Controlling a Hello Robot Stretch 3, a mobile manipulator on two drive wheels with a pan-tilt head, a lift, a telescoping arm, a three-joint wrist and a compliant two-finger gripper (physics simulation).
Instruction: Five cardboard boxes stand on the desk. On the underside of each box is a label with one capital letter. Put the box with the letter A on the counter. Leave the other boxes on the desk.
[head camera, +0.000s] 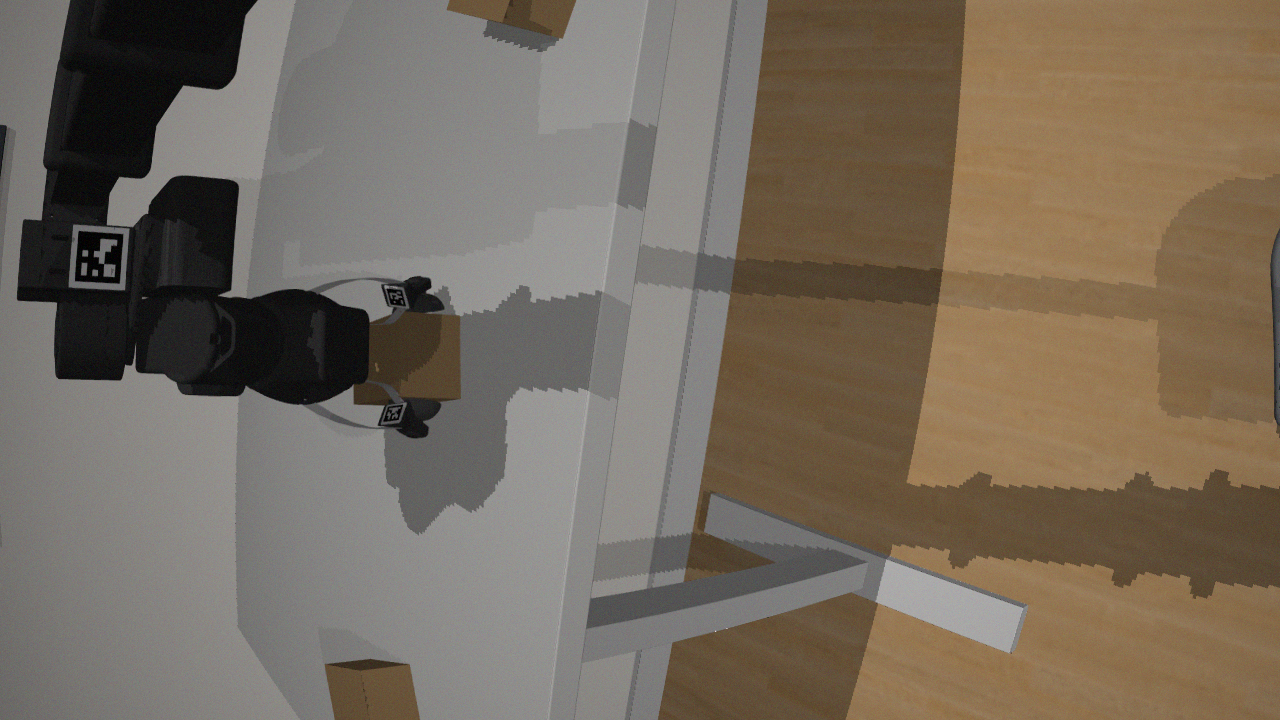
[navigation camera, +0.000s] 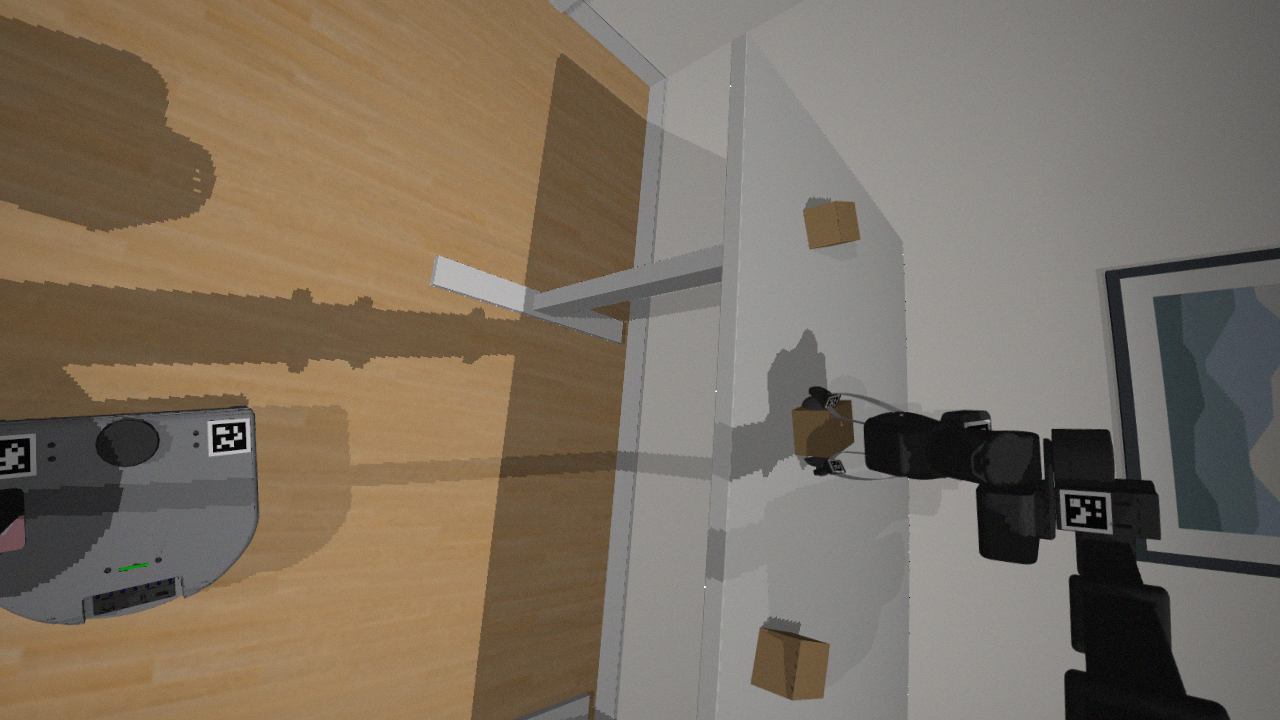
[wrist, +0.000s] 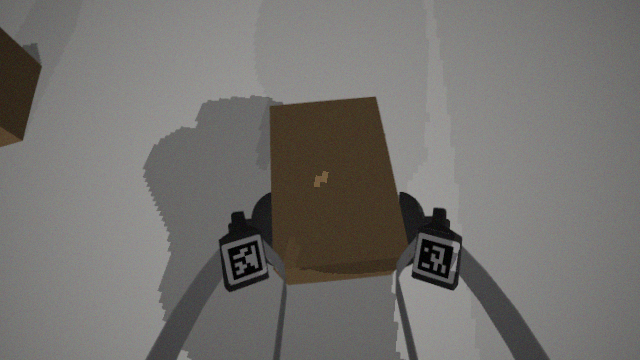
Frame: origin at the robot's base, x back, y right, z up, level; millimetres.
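Where they show: gripper, fingertip midpoint: (head camera: 427, 358) (navigation camera: 810, 429); robot's base, link origin: (navigation camera: 129, 440).
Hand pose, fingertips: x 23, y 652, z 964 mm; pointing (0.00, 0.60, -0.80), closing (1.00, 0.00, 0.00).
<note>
Each offset is from my fingertips to the top centre of the thing. "*": to the spot under its first point. Level surfaces: height alone.
My gripper (head camera: 422, 356) (navigation camera: 820, 431) (wrist: 337, 217) is shut on a brown cardboard box {dx -3, dy +10, dz +42 mm} (head camera: 445, 376) (navigation camera: 827, 433) (wrist: 330, 150), with one finger on each of two opposite sides. The box is over the light grey desk {dz -14 mm} (head camera: 483, 617) (navigation camera: 769, 295) (wrist: 100, 280); whether it touches the top I cannot tell. Its underside and any letter do not show. A second box {dx -304, dy +113, dz +36 mm} (head camera: 371, 694) (navigation camera: 831, 223) and a third box {dx +261, dy -116, dz +36 mm} (head camera: 512, 10) (navigation camera: 791, 664) stand on the desk on either side of it. Part of another box (wrist: 15, 90) shows at the left edge in the wrist view. No counter can be made out.
A desk leg {* dx -321, dy +232, dz -598 mm} (head camera: 733, 604) (navigation camera: 626, 286) with a foot stands on the wooden floor {dz -964 mm} (head camera: 1074, 107) (navigation camera: 375, 134). My base (navigation camera: 187, 501) is at the lower left of the navigation view. A framed picture (navigation camera: 1226, 394) hangs on the wall behind the desk.
</note>
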